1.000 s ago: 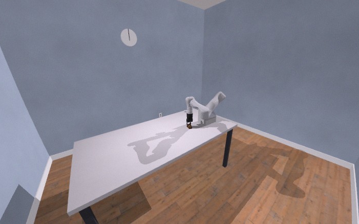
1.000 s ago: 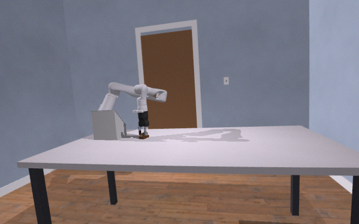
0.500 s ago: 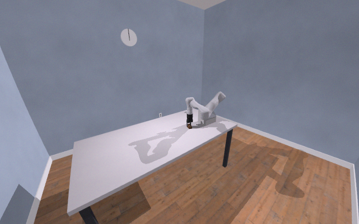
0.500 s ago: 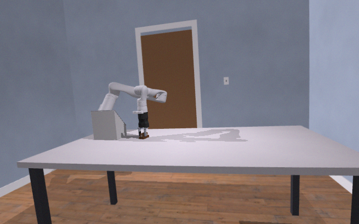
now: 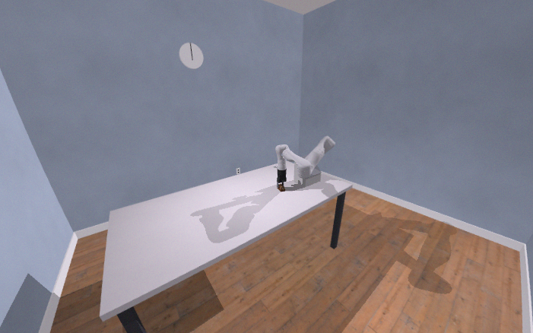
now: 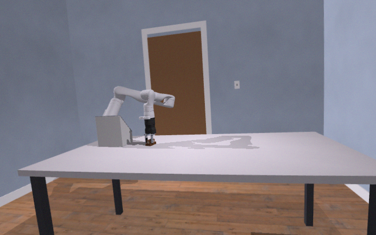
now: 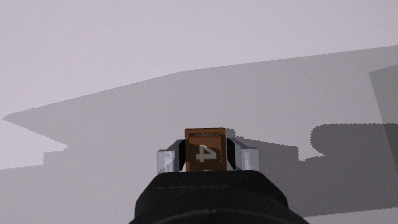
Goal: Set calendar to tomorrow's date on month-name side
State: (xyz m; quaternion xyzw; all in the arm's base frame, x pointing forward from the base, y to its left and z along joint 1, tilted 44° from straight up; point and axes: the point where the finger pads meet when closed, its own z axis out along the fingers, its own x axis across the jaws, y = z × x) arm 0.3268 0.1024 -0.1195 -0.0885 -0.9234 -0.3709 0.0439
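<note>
My gripper is now 1 cm above the brown cube.
</note>
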